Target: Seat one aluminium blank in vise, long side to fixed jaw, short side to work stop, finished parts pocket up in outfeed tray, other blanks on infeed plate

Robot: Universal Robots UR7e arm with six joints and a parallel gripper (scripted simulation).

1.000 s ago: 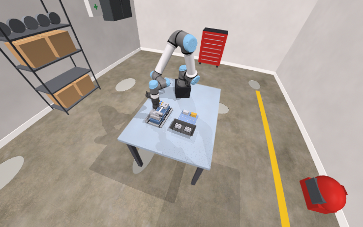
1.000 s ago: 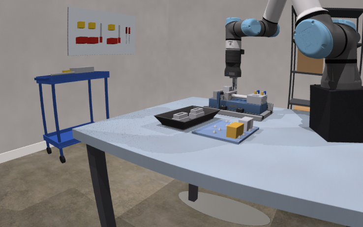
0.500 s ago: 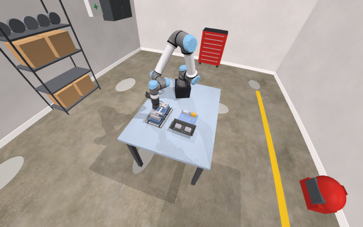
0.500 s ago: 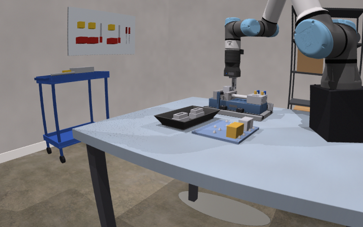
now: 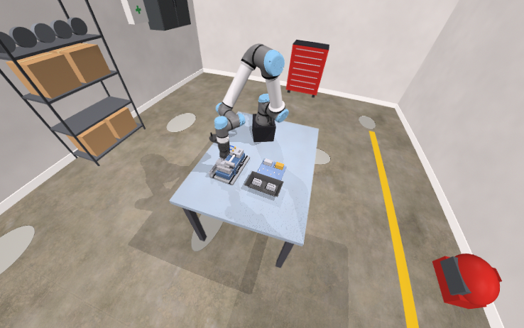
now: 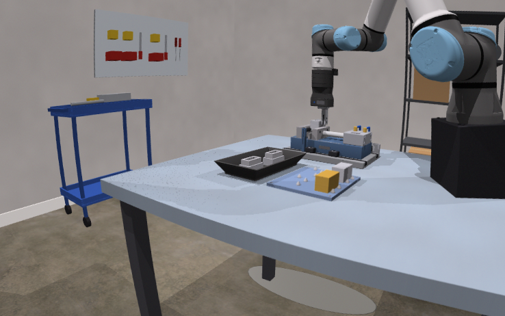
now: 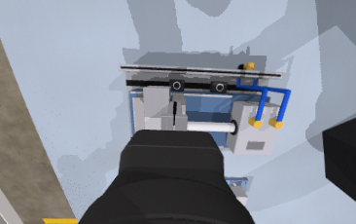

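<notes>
Right now my hand is 80 mm above the vise, 40 mm to the right of it and 40 mm past it. Also, from my hand: brass blank (400 mm to the left, 130 mm behind, 90 mm below).
</notes>
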